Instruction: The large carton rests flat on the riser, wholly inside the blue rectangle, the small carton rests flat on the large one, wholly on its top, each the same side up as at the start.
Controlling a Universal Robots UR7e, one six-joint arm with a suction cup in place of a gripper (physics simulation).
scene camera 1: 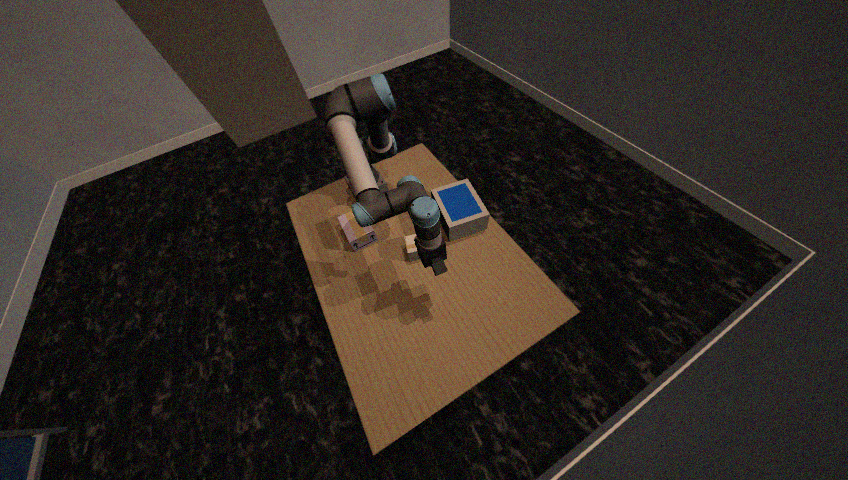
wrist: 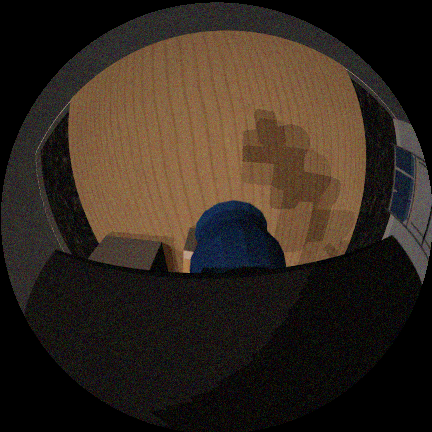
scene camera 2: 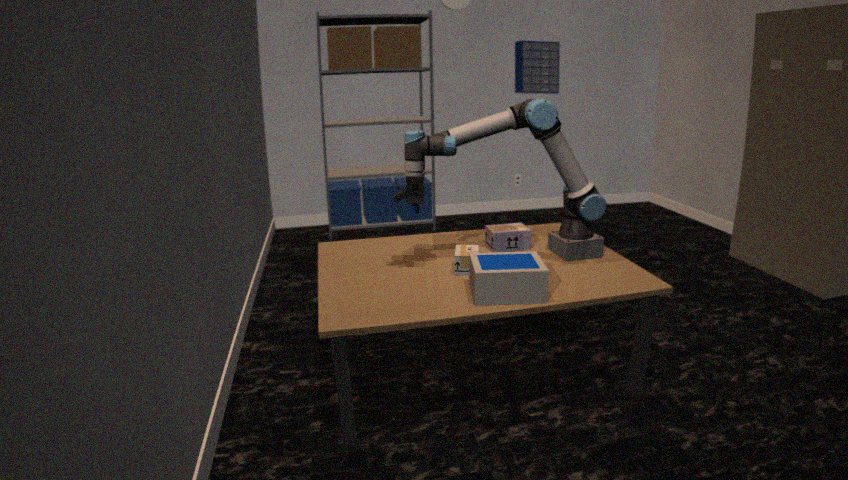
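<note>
The lilac carton (scene camera 1: 364,240) (scene camera 2: 507,237), which looks the larger, sits flat on the table near the arm's base. The white-and-tan small carton (scene camera 1: 410,246) (scene camera 2: 465,261) (wrist: 190,240) sits flat beside the riser, partly hidden by the arm, the riser or the cup, depending on the view. The grey riser (scene camera 1: 467,228) (scene camera 2: 510,288) (wrist: 127,252) has a bare blue rectangle (scene camera 1: 459,202) (scene camera 2: 508,261) on top. My suction gripper (scene camera 1: 434,260) (scene camera 2: 415,207) (wrist: 233,216) points down high above the table, past the small carton. It holds no carton; its cup is hidden in scene camera 1.
The wooden table (scene camera 1: 476,321) (scene camera 2: 380,297) (wrist: 150,125) carries both cartons, the riser and the arm's base (scene camera 2: 576,245). The arm reaches above the lilac carton in scene camera 1. A shelf unit (scene camera 2: 324,142) stands behind the table, and a tall brown cabinet (scene camera 2: 791,154) stands to the right.
</note>
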